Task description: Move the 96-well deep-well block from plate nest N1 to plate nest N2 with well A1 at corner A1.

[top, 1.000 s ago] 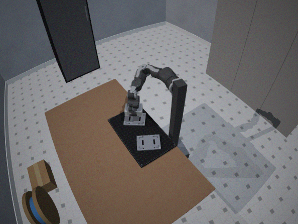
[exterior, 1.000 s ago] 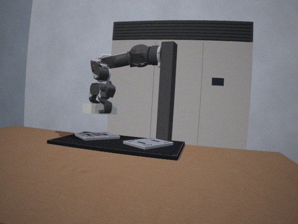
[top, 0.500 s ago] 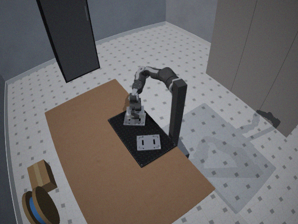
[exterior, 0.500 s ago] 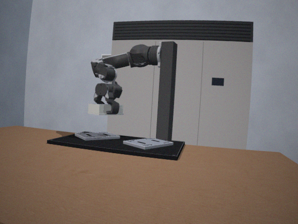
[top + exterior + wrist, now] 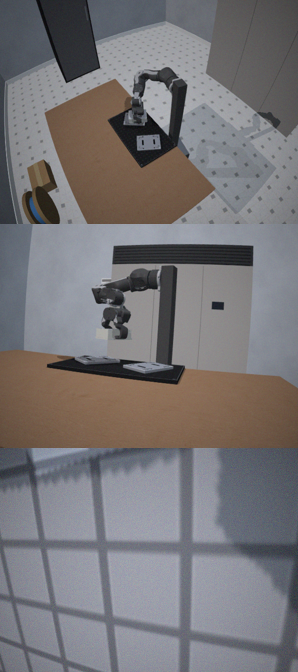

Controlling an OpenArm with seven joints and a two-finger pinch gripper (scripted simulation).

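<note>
Right now the nest is 8 cm to the right of my hand and 11 cm below it. The rest, counted from my hand: white deep-well block 1 cm above.
</note>
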